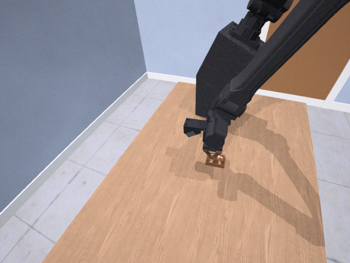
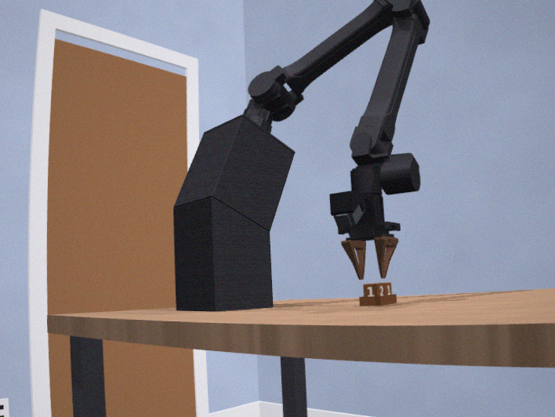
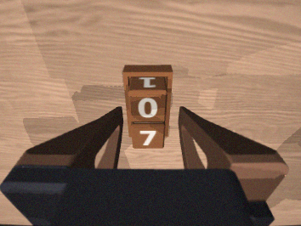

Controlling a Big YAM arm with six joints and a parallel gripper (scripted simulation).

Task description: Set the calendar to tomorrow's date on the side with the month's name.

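Right now my hand is 5 cm above the brown tray and 2 cm to the right of it.
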